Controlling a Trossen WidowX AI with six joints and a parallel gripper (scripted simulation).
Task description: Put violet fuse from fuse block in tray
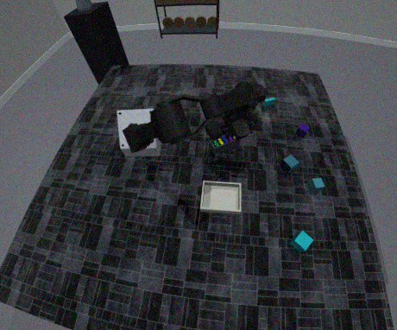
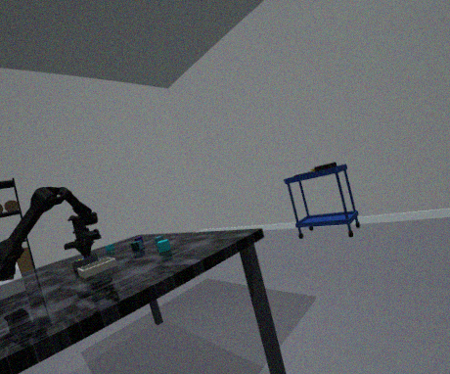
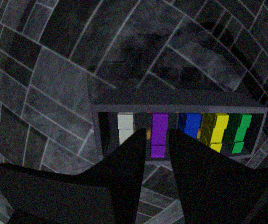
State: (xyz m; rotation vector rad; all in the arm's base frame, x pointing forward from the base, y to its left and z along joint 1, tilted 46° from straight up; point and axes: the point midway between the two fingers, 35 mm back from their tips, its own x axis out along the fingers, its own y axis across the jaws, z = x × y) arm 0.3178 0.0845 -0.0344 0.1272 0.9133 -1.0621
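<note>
Now: gripper tip 1 cm above the violet fuse. Round my gripper tip: tray: 24 cm to the right, 3 cm below; then purple cube: 31 cm ahead, 11 cm to the left, 2 cm below.
</note>
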